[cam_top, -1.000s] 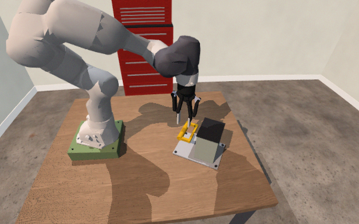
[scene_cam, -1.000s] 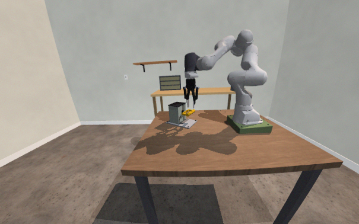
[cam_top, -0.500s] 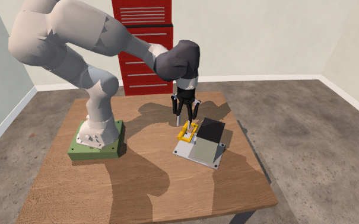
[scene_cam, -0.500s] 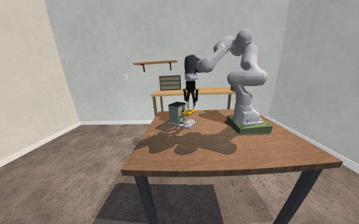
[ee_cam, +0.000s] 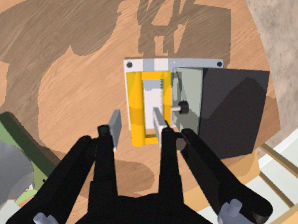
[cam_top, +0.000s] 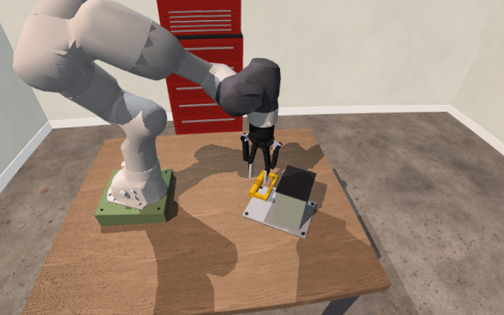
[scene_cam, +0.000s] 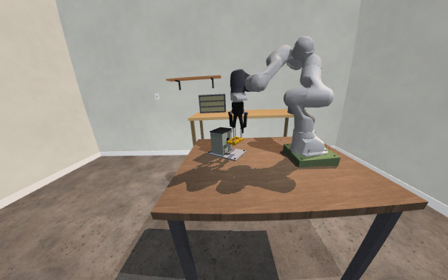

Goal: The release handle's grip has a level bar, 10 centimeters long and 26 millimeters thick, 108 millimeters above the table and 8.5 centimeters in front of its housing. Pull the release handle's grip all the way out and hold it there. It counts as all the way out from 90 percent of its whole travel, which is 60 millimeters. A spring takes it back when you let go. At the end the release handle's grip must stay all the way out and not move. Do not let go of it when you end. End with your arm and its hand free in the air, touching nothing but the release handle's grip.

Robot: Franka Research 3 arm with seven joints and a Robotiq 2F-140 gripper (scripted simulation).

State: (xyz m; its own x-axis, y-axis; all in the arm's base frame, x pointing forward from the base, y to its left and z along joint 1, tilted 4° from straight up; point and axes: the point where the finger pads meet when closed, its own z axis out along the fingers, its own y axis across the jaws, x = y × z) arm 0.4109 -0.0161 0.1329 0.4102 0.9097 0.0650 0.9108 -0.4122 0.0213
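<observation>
Now: the light grey baseplate 9 cm ahead of my hand, 4 cm to the right of it and 16 cm below it.
</observation>
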